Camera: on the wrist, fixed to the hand. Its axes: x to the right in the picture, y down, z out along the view.
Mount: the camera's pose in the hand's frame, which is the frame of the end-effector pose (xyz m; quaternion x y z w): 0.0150 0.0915 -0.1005 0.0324 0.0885 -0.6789 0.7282
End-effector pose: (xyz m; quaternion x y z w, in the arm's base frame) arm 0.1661 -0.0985 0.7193 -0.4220 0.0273 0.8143 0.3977
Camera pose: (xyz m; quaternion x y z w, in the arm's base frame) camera 0.1667 -0.1898 0.6175 -0.3850 -0.2050 0.2847 0.8536
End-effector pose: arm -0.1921 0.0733 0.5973 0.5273 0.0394 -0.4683 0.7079
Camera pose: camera -0.0752 0.1432 0.6097 0.4216 0.4341 -0.7762 0.1770
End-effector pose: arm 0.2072 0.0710 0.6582 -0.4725 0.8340 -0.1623 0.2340
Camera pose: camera 0.0807 0.1088 0.6938 -0.8883 0.3020 -0.3459 0.0017
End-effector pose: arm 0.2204 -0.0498 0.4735 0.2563 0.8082 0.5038 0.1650
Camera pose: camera 0.1781 -0.0814 0.5996 -0.4013 0.7935 0.2513 0.3824
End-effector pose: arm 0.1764 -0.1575 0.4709 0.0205 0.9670 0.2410 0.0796
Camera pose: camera 0.1453 -0.1221 0.5992 -0.6603 0.7329 0.0919 0.1353
